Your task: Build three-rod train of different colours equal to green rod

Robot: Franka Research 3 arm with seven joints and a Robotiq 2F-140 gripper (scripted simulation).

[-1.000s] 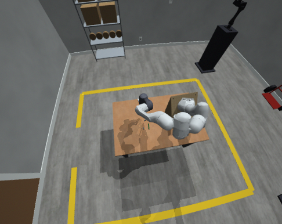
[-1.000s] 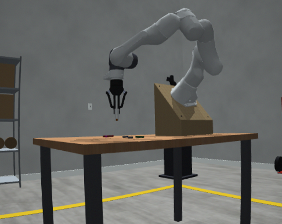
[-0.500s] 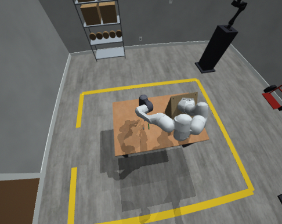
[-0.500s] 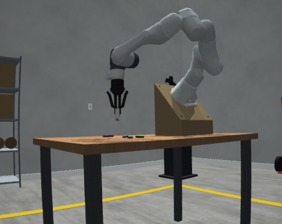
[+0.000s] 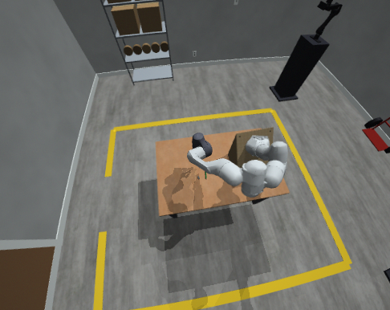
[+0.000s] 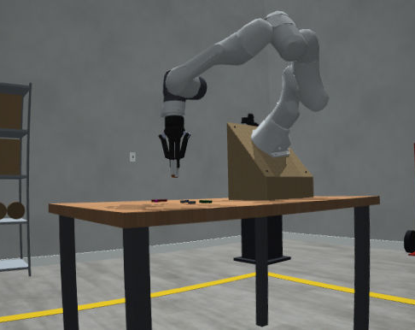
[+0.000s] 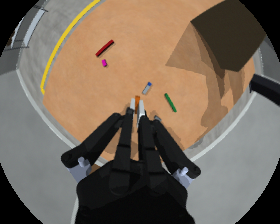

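Right now the small blue rod is 50 mm behind my hand, 10 mm to the left of it and 130 mm below it. From my hand the other things lie so: green rod: 60 mm behind, 110 mm to the left, 130 mm below; magenta rod: 10 mm behind, 150 mm to the right, 130 mm below; orange rod: 30 mm below.
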